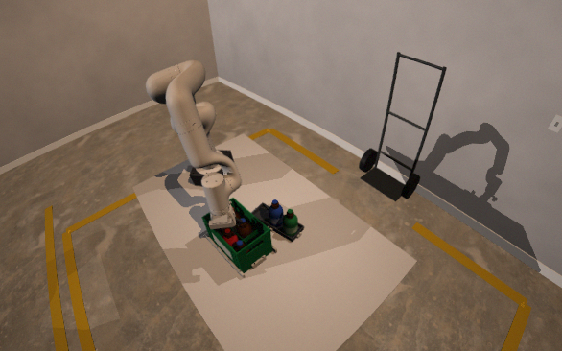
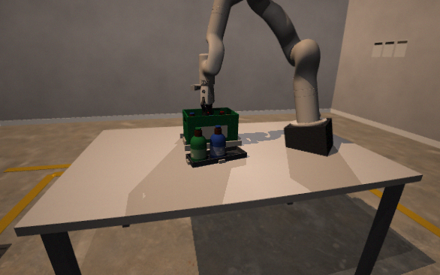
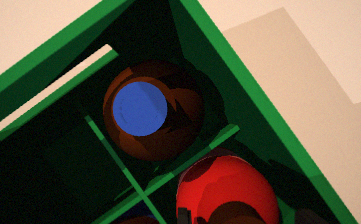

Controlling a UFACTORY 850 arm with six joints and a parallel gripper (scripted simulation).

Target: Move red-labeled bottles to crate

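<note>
Now: hand 70 mm above the red-labeled bottle. From my hand the other things lie so: green crate: 50 mm to the left, 80 mm below; then brown bottle: 90 mm to the left, 70 mm below; then blue-labeled bottle: 10 mm ahead, 270 mm to the left, 70 mm below.
</note>
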